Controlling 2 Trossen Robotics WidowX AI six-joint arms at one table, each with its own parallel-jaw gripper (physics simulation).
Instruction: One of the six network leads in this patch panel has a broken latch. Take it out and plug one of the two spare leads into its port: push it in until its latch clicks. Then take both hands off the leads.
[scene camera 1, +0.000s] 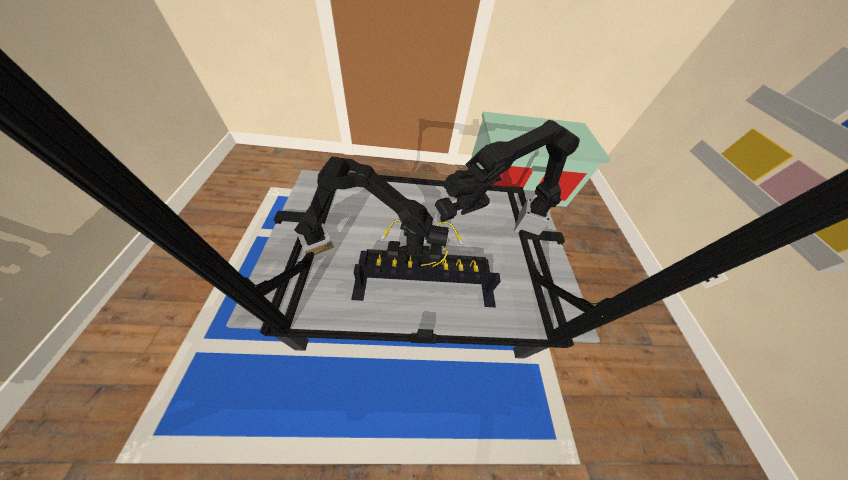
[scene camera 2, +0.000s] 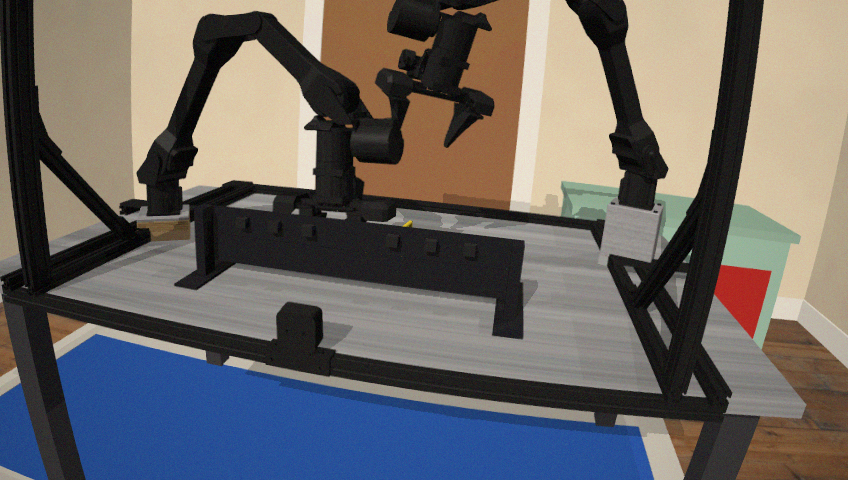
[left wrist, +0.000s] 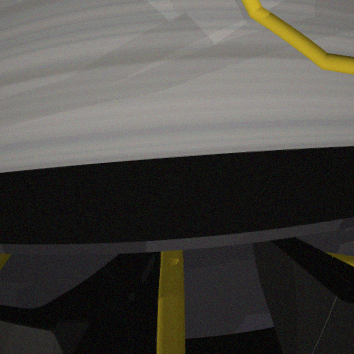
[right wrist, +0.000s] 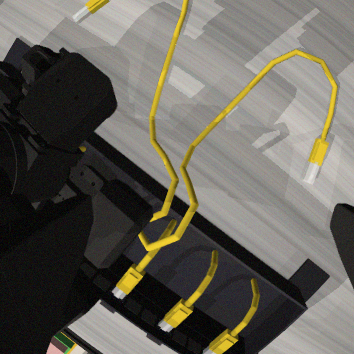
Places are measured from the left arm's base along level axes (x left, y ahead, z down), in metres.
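Pixels of known places: left gripper, fingertip midpoint: (scene camera 1: 413, 264) (right wrist: 89, 162); right gripper, fingertip midpoint: (scene camera 1: 451, 217) (scene camera 2: 420, 142) (right wrist: 219, 212); left arm's base at its link origin: (scene camera 1: 314, 236) (scene camera 2: 164, 211); right arm's base at its link origin: (scene camera 1: 538, 209) (scene camera 2: 636, 204).
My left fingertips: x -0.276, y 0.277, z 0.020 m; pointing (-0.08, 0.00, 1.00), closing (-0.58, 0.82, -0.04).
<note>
Ahead of a thing's pixels: the offset from my left fingertips to its top centre. "*": to the spot under its first point.
The black patch panel @(dx -0.059, dy +0.017, dz -0.085 m) (scene camera 1: 422, 276) (scene camera 2: 374, 257) (left wrist: 175, 197) stands across the middle of the table. Yellow leads sit in its ports; one is at the left end @(* dx +0.040, dy -0.122, dz -0.073 m) (scene camera 1: 378, 259) and one at the right end @(* dx -0.142, dy +0.158, dz -0.066 m) (scene camera 1: 474, 267). My left gripper (scene camera 1: 415, 249) is low behind the panel at the third lead @(* dx +0.017, dy -0.005, dz -0.039 m) (left wrist: 170, 298), which runs between its narrowed fingers without plainly touching them. Two spare leads lie behind the panel; one plug @(* dx +0.031, dy +0.242, dz +0.010 m) (scene camera 1: 459, 236) (right wrist: 313, 162) is on the right and the other plug (scene camera 1: 387, 232) (right wrist: 89, 8) on the left. My right gripper (scene camera 1: 450, 210) (scene camera 2: 428, 126) hangs open above the panel.
A black rail (scene camera 1: 470, 339) frames the grey table, with a small black block (scene camera 2: 299, 324) on its front edge. The right arm's grey base (scene camera 2: 629, 233) stands at the right edge. A teal cabinet (scene camera 1: 589, 143) stands behind the table.
</note>
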